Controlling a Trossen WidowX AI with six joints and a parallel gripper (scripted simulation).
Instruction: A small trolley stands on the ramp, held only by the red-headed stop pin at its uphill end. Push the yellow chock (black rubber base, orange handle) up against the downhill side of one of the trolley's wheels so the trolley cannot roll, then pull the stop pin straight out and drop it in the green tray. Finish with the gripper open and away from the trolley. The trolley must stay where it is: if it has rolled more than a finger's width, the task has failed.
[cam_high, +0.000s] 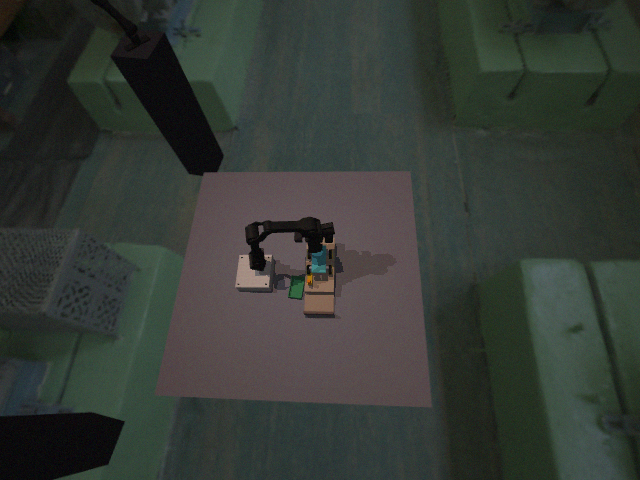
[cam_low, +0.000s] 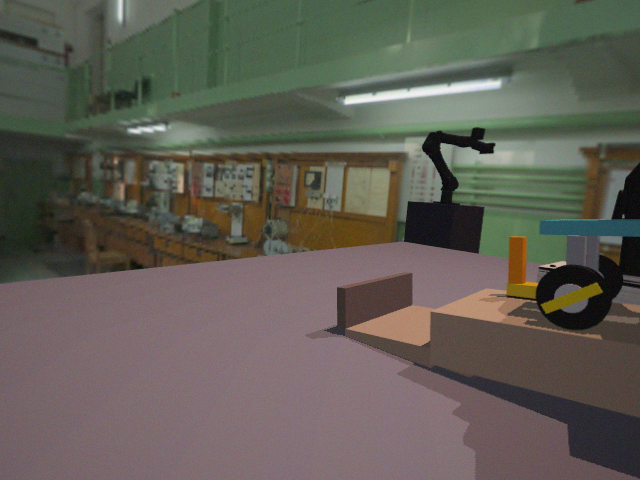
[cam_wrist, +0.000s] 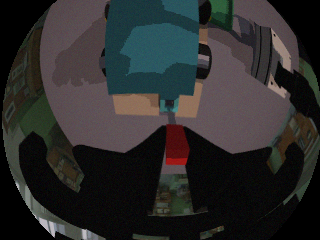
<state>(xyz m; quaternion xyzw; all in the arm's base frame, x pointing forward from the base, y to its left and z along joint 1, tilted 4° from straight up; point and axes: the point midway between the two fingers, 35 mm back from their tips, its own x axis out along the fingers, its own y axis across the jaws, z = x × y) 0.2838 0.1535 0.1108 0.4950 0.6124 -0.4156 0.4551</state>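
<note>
The yellow chock is 190 mm to the right of my gripper tip, 80 mm below it and 10 mm ahead of it. Also, from my gripper tip: trolley 90 mm to the right, 60 mm below, 40 mm ahead; red-headed stop pin right at my gripper tip; tan ramp 120 mm below, 90 mm to the right, 40 mm ahead.
</note>
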